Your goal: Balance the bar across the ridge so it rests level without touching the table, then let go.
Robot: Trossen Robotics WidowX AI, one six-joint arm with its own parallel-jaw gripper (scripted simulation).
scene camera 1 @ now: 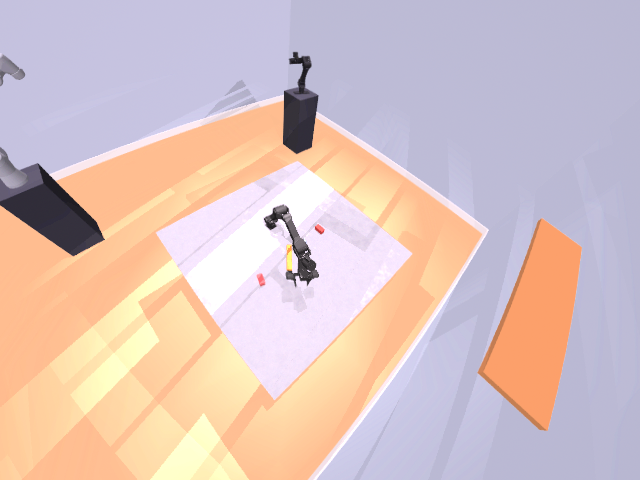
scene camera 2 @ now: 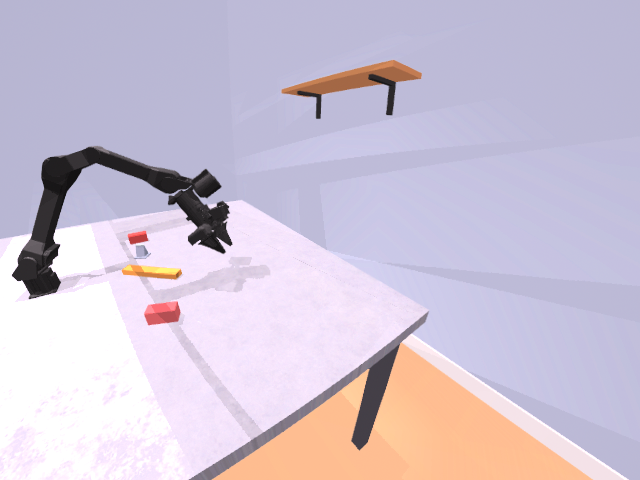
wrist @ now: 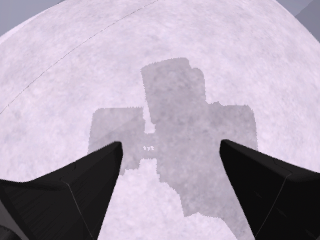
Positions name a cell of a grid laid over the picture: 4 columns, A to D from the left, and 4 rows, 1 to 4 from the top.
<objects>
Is my gripper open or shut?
Open.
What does my gripper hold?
Nothing.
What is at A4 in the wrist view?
My gripper.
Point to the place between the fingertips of my gripper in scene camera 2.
B3
</objects>
